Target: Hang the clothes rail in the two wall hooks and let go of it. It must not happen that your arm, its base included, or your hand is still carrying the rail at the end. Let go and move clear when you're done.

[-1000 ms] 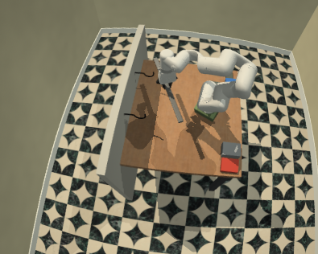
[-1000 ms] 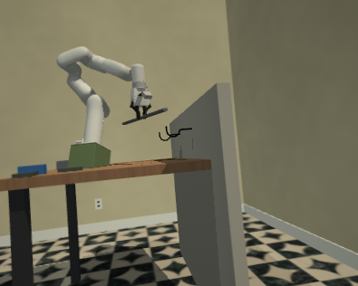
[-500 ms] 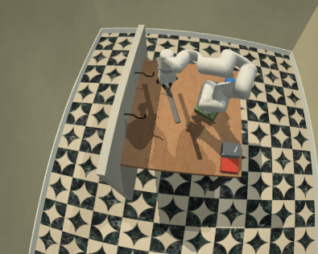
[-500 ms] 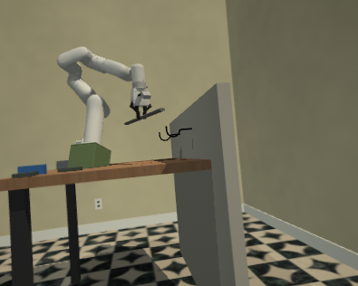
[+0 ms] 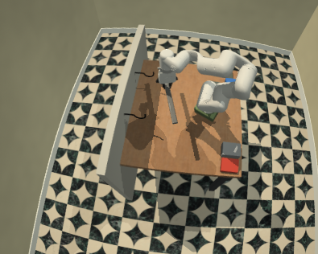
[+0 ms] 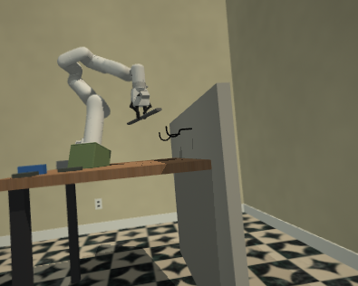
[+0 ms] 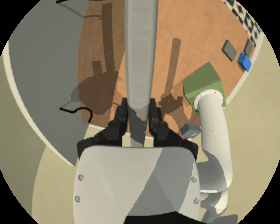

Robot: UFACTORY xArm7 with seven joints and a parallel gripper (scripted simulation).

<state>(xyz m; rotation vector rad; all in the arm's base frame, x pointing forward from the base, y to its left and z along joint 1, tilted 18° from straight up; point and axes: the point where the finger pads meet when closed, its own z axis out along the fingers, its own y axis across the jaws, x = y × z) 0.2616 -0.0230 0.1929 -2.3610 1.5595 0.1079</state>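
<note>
The clothes rail lies 1 cm below my hand. From my hand the other things lie so: grey wall panel (27 cm ahead, 3 cm to the left, 50 cm below); grey box (49 cm behind, 22 cm to the left, 24 cm below); blue block (44 cm behind, 35 cm to the right, 25 cm below).
</note>
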